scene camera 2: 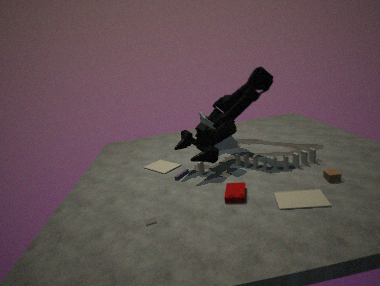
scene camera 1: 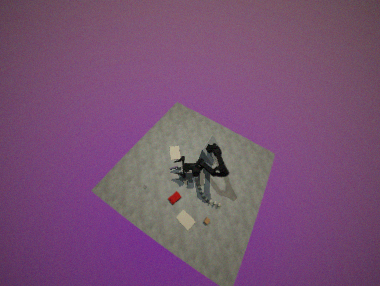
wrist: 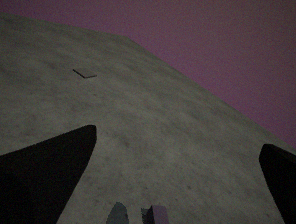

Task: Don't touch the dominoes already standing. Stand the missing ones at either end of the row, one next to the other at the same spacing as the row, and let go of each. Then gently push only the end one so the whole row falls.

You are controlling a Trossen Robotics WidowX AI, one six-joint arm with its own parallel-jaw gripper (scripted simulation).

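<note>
There is nothing in my gripper [scene camera 2: 182, 154], and it is open. The wrist view gives me the gripper [wrist: 176, 141] as well.
</note>
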